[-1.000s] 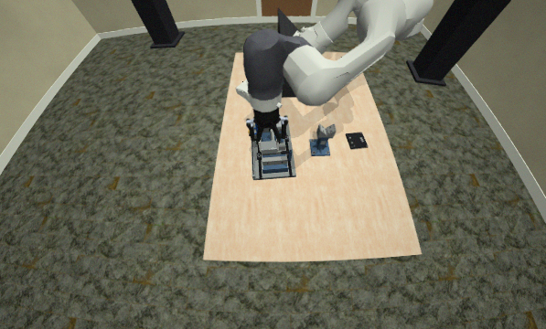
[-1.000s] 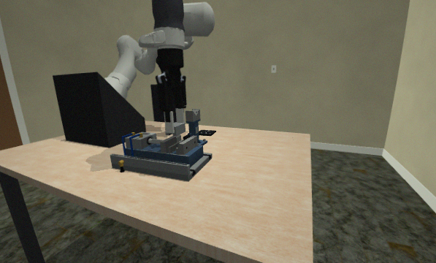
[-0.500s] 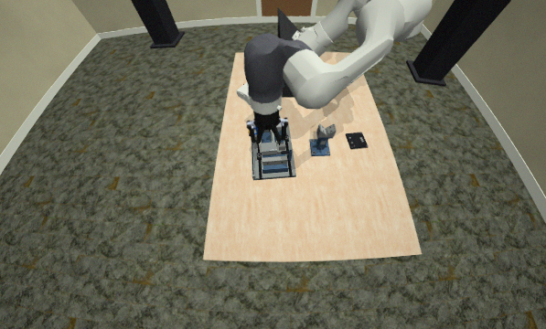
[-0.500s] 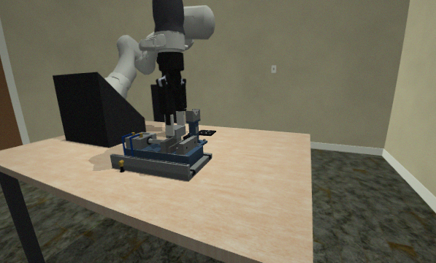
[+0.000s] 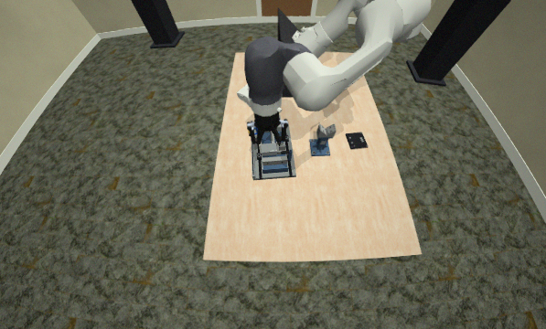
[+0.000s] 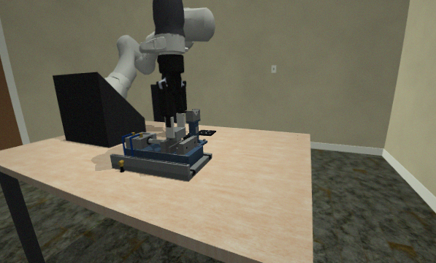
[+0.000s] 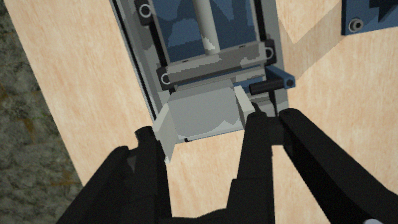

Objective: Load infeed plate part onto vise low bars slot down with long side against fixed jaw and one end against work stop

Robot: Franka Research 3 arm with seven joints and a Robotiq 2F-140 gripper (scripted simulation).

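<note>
My gripper is now 3 cm above the grey part. Round my hand: work stop (1 cm behind, 7 cm to the left, 6 cm below); then moving jaw (4 cm behind, 1 cm to the left, 7 cm below); then fixed jaw (3 cm ahead, 2 cm to the left, 7 cm below).
</note>
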